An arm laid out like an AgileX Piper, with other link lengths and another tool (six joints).
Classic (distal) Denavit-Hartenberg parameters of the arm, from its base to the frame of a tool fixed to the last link. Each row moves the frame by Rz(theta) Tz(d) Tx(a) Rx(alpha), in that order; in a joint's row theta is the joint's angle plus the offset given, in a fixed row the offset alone. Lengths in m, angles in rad.
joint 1: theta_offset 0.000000, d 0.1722, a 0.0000, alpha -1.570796
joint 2: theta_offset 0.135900, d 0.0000, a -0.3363, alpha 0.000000
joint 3: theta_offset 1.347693, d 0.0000, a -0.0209, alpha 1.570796
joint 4: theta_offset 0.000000, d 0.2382, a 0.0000, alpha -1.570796
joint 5: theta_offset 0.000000, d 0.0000, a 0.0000, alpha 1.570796
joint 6: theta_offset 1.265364, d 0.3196, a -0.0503, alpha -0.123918
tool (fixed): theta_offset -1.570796, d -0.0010, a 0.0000, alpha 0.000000
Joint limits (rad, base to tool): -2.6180..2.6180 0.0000..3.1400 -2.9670..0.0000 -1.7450..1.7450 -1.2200..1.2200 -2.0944..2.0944
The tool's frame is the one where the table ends.
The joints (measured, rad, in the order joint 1, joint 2, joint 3, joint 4, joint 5, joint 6), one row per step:
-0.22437 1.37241 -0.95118 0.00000 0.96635 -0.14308
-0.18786 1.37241 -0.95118 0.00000 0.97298 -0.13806
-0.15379 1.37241 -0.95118 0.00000 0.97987 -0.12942
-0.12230 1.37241 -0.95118 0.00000 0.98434 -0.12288
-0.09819 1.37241 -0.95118 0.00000 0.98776 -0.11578
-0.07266 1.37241 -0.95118 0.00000 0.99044 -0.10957
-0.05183 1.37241 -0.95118 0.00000 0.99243 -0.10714
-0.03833 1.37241 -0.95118 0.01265 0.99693 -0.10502
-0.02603 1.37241 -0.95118 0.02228 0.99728 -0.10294
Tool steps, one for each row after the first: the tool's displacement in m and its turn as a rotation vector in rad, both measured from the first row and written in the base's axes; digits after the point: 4 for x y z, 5 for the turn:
0.0018 0.0113 -0.0008 0.00265 0.00622 0.03167
0.0027 0.0218 -0.0016 0.00604 0.01261 0.05739
0.0038 0.0314 -0.0021 0.00825 0.01682 0.08255
0.0044 0.0387 -0.0025 0.01036 0.02001 0.09979
0.0051 0.0464 -0.0028 0.01204 0.02257 0.11930
0.0058 0.0528 -0.0031 0.01266 0.02459 0.13777
0.0050 0.0601 -0.0040 0.02548 0.02770 0.14522
0.0054 0.0663 -0.0045 0.03498 0.02717 0.15249

